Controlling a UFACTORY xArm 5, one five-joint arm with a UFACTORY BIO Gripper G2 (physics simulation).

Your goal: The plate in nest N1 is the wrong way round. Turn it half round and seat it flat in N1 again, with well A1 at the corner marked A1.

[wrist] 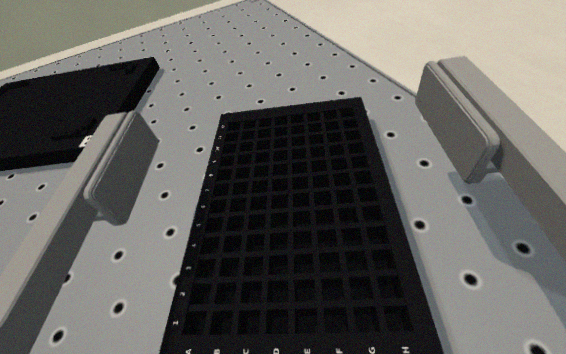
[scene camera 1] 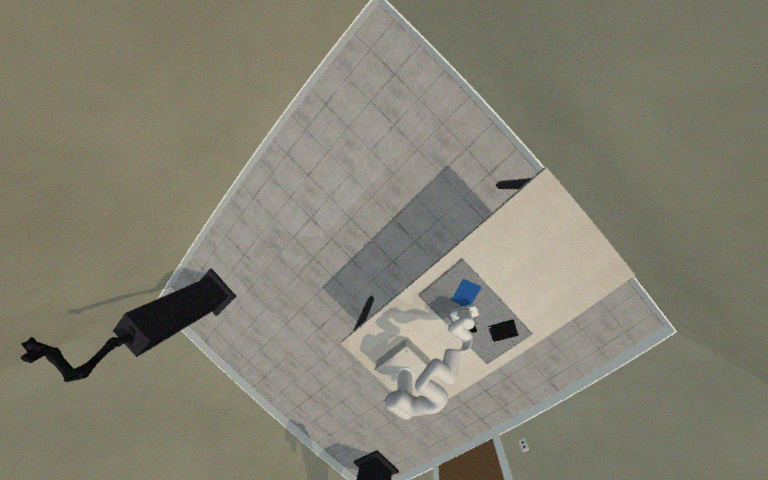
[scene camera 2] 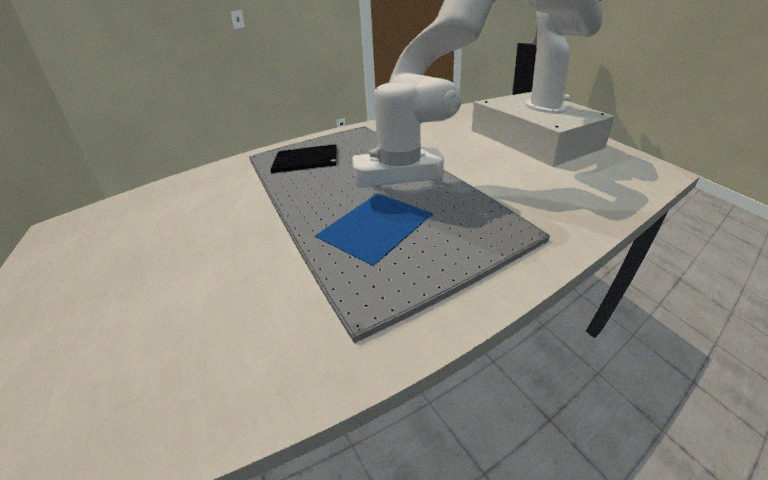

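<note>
The black well plate point(wrist: 300, 192) point(scene camera 1: 473, 329) lies flat on the grey perforated board, outside the nest. In the wrist view, its column 1 is nearest the camera, with A at the left and H at the right. My gripper point(wrist: 290, 145) point(scene camera 2: 398, 172) is open, with one finger at each side of the plate and a gap to both; it holds nothing. The black nest point(wrist: 75, 110) point(scene camera 2: 304, 157) point(scene camera 1: 503, 330) lies beside the plate, beyond the left finger, and no plate sits in it. A white mark shows at its near corner, partly hidden by that finger. The gripper hides the plate in scene camera 2.
A flat blue sheet point(scene camera 2: 373, 229) point(scene camera 1: 466, 292) lies on the perforated board point(scene camera 2: 453, 266) point(scene camera 1: 489, 352), on the other side of the gripper from the nest. The arm's base block point(scene camera 2: 512, 127) stands on the table point(scene camera 2: 169, 316) behind the board.
</note>
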